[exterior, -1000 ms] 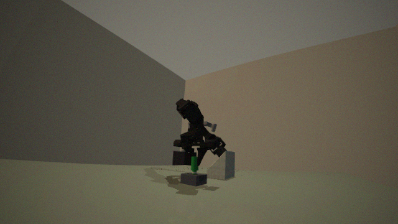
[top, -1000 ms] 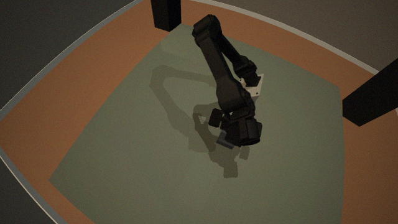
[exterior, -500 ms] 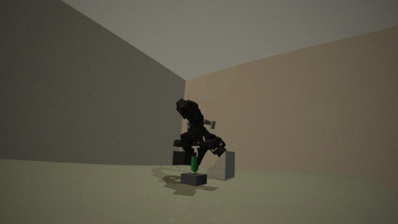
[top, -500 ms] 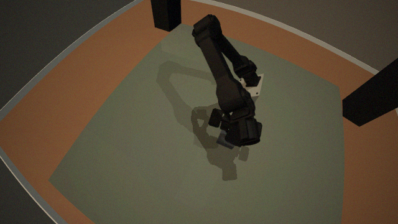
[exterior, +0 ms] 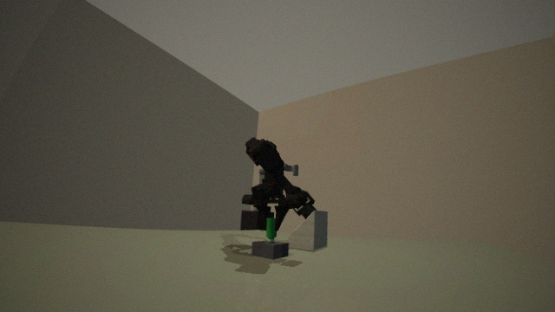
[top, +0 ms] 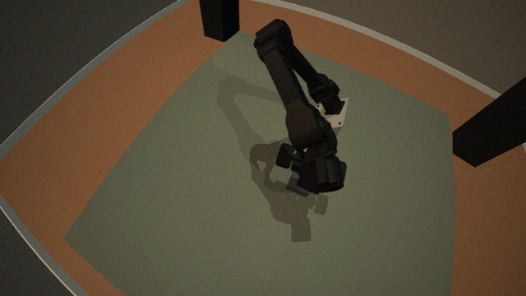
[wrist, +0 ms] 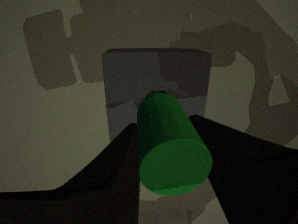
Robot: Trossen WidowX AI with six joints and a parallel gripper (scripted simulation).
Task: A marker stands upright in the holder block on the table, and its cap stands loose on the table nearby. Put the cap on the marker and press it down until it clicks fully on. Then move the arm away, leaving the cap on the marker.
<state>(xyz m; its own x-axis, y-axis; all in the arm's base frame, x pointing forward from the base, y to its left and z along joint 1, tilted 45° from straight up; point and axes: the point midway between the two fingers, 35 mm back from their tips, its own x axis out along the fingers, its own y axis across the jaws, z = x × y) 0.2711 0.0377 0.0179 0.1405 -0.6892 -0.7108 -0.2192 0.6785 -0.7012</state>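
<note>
The green marker lies right at my gripper tip. The rest, counted from my gripper tip: holder block (50 mm below); then green cap (10 mm above).
</note>
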